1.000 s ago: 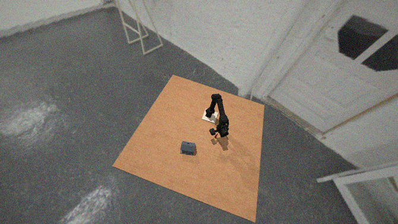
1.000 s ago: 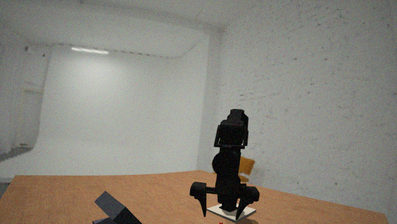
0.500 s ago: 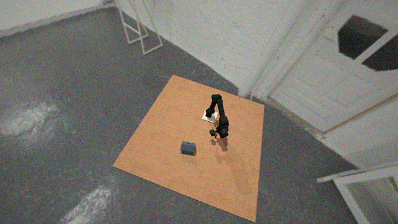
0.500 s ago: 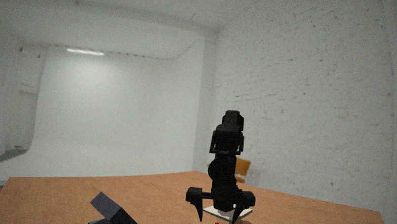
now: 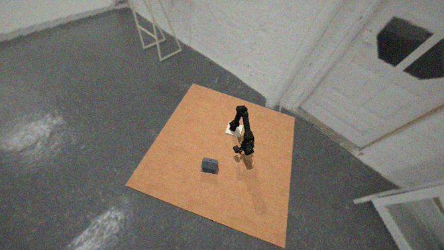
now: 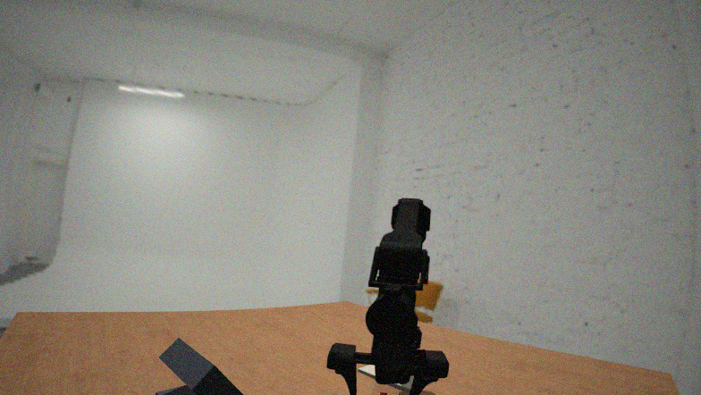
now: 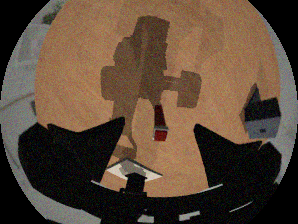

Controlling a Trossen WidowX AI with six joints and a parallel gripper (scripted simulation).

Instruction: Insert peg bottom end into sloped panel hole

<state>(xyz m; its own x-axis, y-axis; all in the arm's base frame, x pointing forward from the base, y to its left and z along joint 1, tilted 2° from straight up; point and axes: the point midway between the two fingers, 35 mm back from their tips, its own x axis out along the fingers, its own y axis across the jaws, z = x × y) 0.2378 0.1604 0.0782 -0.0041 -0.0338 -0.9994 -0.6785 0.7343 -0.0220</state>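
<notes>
Now: gripper tip right at the red peg. The rest, counted from my gripper tip: grey sloped panel: 230 mm ahead, 220 mm to the right, 10 mm below.
</notes>
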